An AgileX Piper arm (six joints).
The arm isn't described. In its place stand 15 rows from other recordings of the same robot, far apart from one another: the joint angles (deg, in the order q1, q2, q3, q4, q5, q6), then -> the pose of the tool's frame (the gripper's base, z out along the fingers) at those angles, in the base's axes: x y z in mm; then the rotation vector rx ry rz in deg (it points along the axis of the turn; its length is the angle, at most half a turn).
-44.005, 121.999, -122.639, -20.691, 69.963, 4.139 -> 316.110, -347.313, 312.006, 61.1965, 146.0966, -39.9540
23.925, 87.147, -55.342, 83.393, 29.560, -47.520 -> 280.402, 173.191, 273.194, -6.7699, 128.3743, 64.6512
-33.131, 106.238, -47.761, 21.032, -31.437, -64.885 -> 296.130, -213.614, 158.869, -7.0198, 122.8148, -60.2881
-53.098, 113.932, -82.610, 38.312, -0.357, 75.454 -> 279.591, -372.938, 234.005, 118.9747, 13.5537, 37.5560
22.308, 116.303, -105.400, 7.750, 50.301, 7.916 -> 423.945, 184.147, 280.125, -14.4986, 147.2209, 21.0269
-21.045, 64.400, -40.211, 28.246, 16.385, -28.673 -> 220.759, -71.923, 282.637, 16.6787, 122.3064, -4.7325
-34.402, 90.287, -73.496, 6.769, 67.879, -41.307 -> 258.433, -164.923, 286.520, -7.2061, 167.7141, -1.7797
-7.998, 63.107, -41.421, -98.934, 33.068, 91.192 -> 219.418, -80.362, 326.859, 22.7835, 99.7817, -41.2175
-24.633, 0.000, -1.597, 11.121, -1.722, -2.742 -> 49.061, -23.076, 225.356, 23.5459, 78.5049, -13.6345
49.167, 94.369, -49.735, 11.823, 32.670, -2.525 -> 185.576, 230.134, 172.715, -60.3450, 154.3025, 20.7123
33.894, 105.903, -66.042, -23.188, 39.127, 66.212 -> 311.912, 182.309, 175.047, 22.1993, 155.2799, 1.6006
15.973, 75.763, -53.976, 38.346, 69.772, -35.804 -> 201.895, 112.892, 281.635, -54.5187, 153.2189, 51.6908
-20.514, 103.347, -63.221, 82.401, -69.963, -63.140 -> 300.448, -202.895, 253.856, 68.5736, 79.9906, -72.4874
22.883, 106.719, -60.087, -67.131, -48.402, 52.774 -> 328.441, 206.683, 211.816, -54.4347, 94.1775, 53.1458
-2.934, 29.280, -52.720, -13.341, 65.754, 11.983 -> 52.846, -21.879, 380.336, 16.9766, 125.0376, -11.4763
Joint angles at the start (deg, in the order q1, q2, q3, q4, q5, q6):
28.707 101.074 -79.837 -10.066 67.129 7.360
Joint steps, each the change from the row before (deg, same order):
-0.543 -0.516 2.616 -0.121 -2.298 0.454
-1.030 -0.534 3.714 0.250 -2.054 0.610
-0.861 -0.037 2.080 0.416 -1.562 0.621
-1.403 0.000 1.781 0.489 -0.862 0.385
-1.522 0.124 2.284 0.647 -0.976 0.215
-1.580 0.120 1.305 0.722 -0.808 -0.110
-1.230 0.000 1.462 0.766 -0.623 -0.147
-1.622 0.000 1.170 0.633 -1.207 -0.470
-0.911 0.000 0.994 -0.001 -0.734 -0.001
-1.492 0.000 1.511 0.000 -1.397 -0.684
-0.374 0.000 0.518 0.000 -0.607 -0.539
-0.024 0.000 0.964 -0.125 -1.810 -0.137
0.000 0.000 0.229 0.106 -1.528 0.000
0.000 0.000 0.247 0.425 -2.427 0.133
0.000 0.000 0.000 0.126 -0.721 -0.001
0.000 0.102 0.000 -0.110 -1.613 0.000
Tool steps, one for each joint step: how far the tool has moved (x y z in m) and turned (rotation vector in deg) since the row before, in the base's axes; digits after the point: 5 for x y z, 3 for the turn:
-0.00214 -0.00481 -0.00817 0.164 -0.178 -0.566
-0.00462 -0.00868 -0.01297 -0.115 1.139 -1.376
-0.00152 -0.00555 -0.00870 0.305 0.613 -1.388
-0.00078 -0.00854 -0.00762 0.106 1.022 -1.859
-0.00225 -0.00945 -0.01032 0.024 1.561 -1.892
0.00000 -0.00850 -0.00611 0.386 0.851 -1.716
-0.00193 -0.00693 -0.00599 0.341 1.054 -1.397
0.00034 -0.00838 -0.00470 0.559 0.218 -1.364
-0.00085 -0.00548 -0.00390 -0.044 0.264 -0.842
-0.00104 -0.00867 -0.00585 0.011 0.196 -0.684
-0.00044 -0.00217 -0.00198 0.035 -0.029 0.217
-0.00073 -0.00031 -0.00362 0.237 -0.788 0.347
0.00139 0.00071 -0.00079 0.535 -1.188 0.074
0.00252 0.00154 -0.00072 1.090 -1.951 -0.176
0.00102 0.00053 0.00010 0.338 -0.649 -0.015
0.00252 0.00078 -0.00025 0.425 -1.442 0.196

